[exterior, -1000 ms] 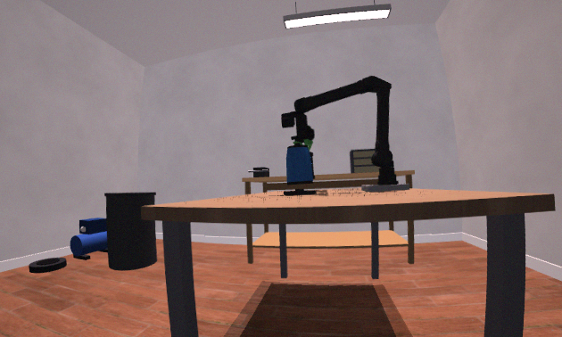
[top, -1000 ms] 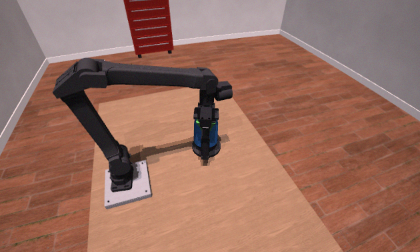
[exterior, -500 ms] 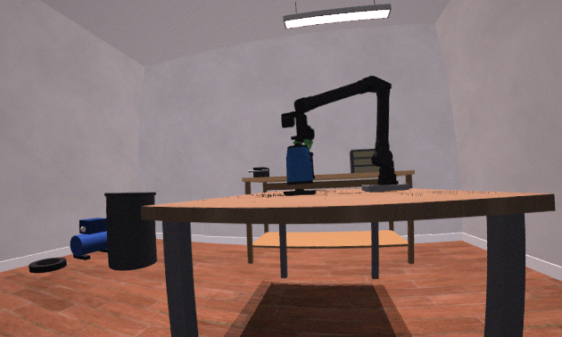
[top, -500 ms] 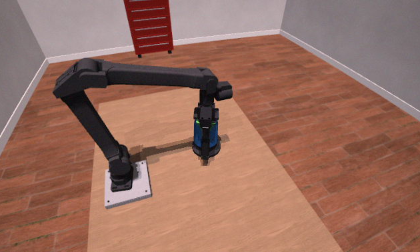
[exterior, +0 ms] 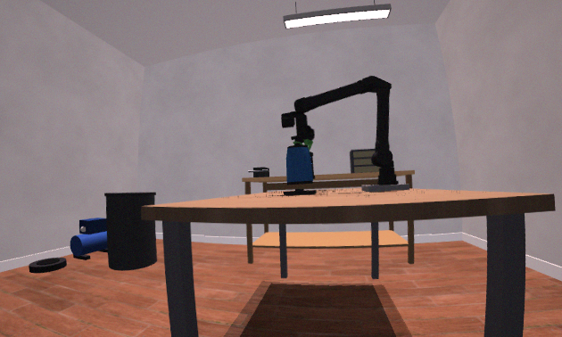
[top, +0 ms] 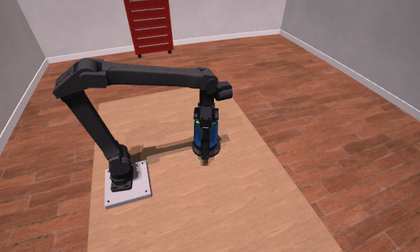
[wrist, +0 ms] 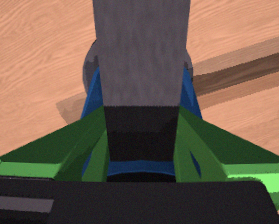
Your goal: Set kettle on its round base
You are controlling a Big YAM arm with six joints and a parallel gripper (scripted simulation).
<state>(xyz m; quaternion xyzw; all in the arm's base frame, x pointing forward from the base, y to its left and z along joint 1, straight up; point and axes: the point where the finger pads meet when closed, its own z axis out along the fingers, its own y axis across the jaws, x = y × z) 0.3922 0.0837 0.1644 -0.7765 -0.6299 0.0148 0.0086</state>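
My hand is 5 cm above the blue kettle and 3 cm to the right of it. Also, from my hand: round dark base: 18 cm below, 6 cm to the left, 1 cm ahead.
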